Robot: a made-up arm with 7 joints. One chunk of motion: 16 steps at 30 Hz.
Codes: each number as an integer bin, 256 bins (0 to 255) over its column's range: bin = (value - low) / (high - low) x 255, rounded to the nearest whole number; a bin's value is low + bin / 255 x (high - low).
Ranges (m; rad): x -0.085..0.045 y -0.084..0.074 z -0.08..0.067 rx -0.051..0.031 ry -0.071..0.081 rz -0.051..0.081
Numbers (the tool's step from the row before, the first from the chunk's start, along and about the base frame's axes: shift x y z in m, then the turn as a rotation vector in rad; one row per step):
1: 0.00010 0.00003 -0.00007 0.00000 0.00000 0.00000
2: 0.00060 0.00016 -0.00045 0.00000 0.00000 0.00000
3: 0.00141 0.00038 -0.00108 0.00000 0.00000 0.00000
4: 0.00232 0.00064 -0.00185 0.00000 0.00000 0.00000
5: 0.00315 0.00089 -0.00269 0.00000 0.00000 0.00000
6: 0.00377 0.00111 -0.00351 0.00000 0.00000 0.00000
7: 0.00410 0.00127 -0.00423 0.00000 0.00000 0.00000
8: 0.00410 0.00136 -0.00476 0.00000 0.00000 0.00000
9: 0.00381 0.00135 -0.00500 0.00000 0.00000 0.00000
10: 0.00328 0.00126 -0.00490 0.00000 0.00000 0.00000
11: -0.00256 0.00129 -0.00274 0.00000 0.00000 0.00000
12: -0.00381 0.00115 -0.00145 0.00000 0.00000 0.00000
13: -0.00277 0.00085 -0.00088 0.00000 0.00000 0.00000
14: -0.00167 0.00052 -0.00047 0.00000 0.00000 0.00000
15: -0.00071 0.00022 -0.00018 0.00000 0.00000 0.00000
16: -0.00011 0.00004 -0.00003 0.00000 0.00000 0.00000
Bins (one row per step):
1: 167 136 139 159 119 99
2: 168 136 138 159 119 99
3: 169 136 137 159 119 99
4: 171 137 136 159 119 99
5: 173 137 134 159 119 99
6: 174 137 133 159 119 99
7: 175 138 131 159 119 99
8: 175 138 131 159 119 99
9: 174 138 130 159 119 99
10: 173 138 130 159 119 99
11: 162 138 134 159 119 99
12: 159 137 136 159 119 99
13: 161 137 137 159 119 99
14: 163 136 138 159 119 99
15: 165 136 138 159 119 99
16: 167 136 139 159 119 99

